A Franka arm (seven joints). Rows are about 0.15 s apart.
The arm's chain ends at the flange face. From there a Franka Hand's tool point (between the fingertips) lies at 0.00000 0.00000 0.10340 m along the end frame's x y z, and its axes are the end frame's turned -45 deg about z.
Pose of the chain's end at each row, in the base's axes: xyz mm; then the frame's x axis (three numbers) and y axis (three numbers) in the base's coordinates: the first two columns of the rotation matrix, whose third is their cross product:
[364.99 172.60 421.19 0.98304 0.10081 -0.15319 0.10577 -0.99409 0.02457]
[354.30 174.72 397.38 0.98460 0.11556 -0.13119 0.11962 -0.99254 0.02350]
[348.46 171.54 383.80 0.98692 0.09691 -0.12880 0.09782 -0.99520 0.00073]
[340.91 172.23 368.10 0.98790 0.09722 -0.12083 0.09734 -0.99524 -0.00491]
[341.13 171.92 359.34 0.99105 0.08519 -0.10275 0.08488 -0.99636 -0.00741]
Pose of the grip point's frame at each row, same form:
[349.50 168.43 319.04 0.62032 0.77421 -0.12570 0.76990 -0.63164 -0.09095]
[341.12 170.70 294.90 0.61163 0.78355 -0.10938 0.78080 -0.62012 -0.07615]
[335.21 170.16 281.26 0.62869 0.77224 -0.09159 0.76703 -0.63519 -0.09056]
[328.43 171.52 265.46 0.62972 0.77249 -0.08197 0.76738 -0.63500 -0.08891]
[330.48 171.78 256.49 0.64076 0.76477 -0.06742 0.76080 -0.64429 -0.07789]

